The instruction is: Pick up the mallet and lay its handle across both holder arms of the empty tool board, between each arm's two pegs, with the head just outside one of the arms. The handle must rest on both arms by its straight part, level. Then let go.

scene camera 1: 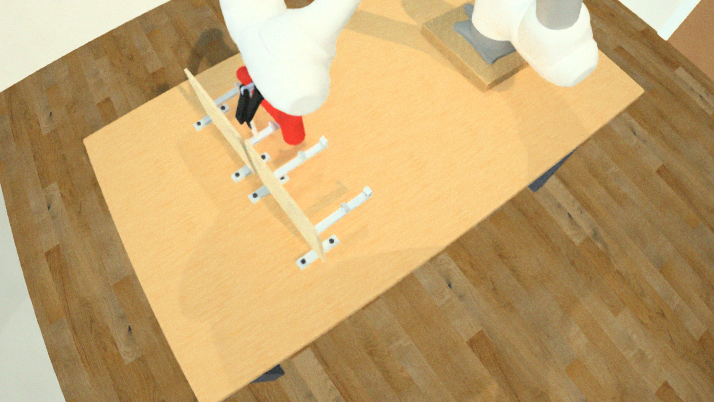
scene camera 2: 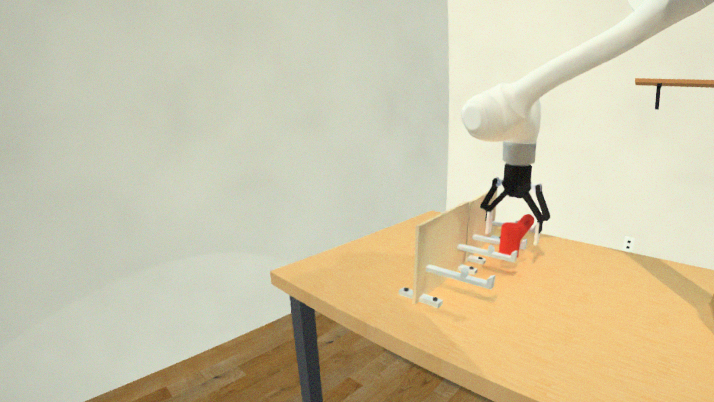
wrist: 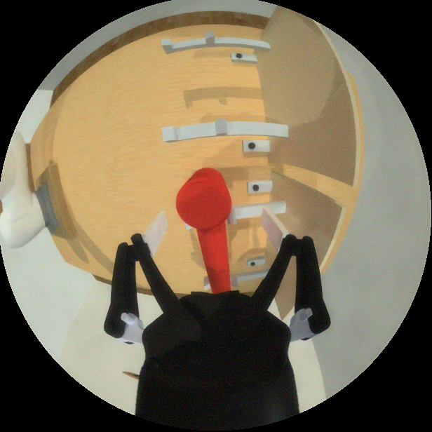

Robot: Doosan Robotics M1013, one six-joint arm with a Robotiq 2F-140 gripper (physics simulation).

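Seen in the pictures: arm's base, link origin: [scene camera 1: 491, 36].
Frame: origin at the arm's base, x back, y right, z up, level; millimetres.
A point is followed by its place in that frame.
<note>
The red mallet [scene camera 1: 293, 131] @[x -697, y -60, z 70 mm] [scene camera 2: 511, 240] @[x -676, y -58, z 64 mm] [wrist: 204, 202] lies with its handle across the arms of the far tool board [scene camera 1: 215, 107] @[x -833, y 46, z 141 mm] [wrist: 310, 220], its head outside that board's nearer arm, towards the empty board. My gripper [scene camera 2: 513, 236] @[x -702, y 4, z 47 mm] [wrist: 213, 217] is open and low over the mallet, one finger on each side of the handle. In scene camera 1 my arm hides one finger and part of the handle. The empty tool board [scene camera 1: 285, 205] @[x -797, y -213, z 54 mm] [scene camera 2: 440, 245] @[x -786, y -237, z 74 mm] [wrist: 310, 90] stands upright beside it. Its two pale arms, the near one [scene camera 1: 300, 159] @[x -713, y -120, z 41 mm] [wrist: 255, 131] and the outer one [scene camera 1: 332, 217] @[x -720, y -285, z 41 mm] [wrist: 240, 44], each carry two pegs.
One finger is between the handle and the far board's panel. White feet with dark bolts hold the boards on the wooden table [scene camera 1: 425, 175] @[x -449, y -277, z -41 mm] [scene camera 2: 575, 320] @[x -450, y -165, z -41 mm]. The robot's base stands on a wooden block [scene camera 1: 480, 75] @[x -138, y -108, z 0 mm] on the table. A wall shelf [scene camera 2: 675, 82] hangs behind.
</note>
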